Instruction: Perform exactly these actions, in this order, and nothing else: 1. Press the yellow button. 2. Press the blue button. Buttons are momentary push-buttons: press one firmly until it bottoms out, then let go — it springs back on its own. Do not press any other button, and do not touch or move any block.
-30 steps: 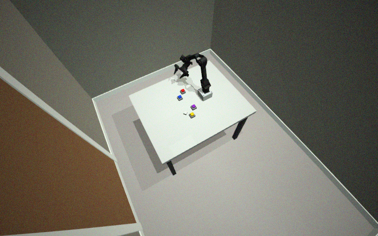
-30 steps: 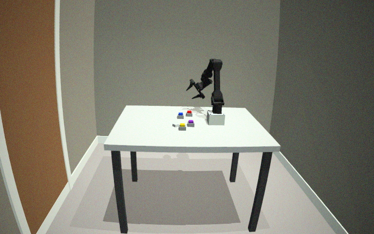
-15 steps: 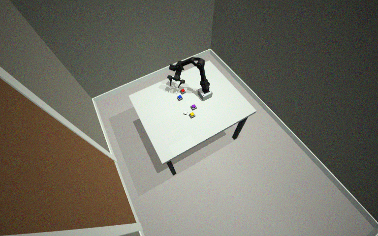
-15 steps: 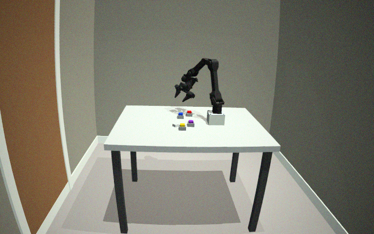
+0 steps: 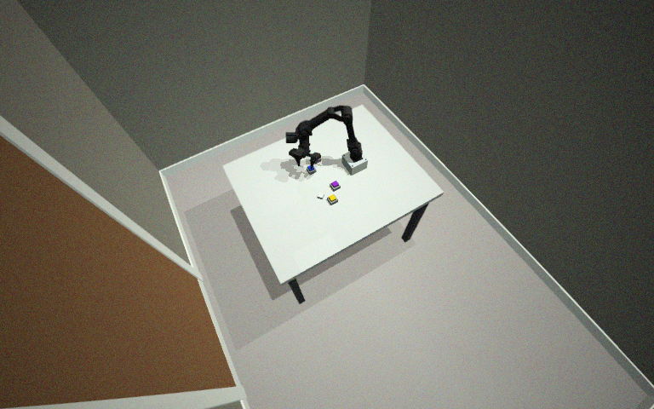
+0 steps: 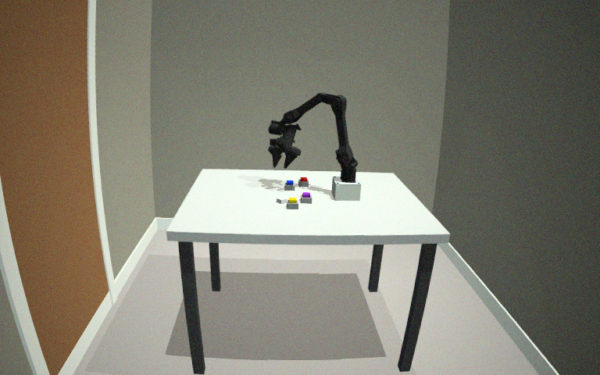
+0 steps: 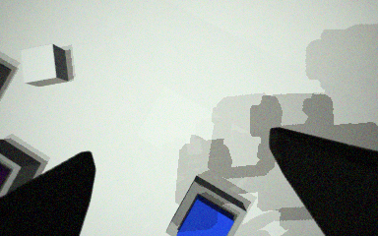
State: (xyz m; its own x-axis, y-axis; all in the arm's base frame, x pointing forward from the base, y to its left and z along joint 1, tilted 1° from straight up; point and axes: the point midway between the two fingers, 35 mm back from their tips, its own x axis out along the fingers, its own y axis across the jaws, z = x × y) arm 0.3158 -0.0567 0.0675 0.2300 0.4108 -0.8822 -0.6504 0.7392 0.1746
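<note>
Right now the yellow button is 220 mm to the left of my gripper tip, 80 mm below it and 70 mm behind it. From my gripper tip the other things lie so: small grey block 160 mm to the left, 110 mm below, 20 mm behind; then blue button 80 mm below, 50 mm behind, 40 mm to the right; then red button 120 mm behind, 110 mm to the right, 80 mm below.
</note>
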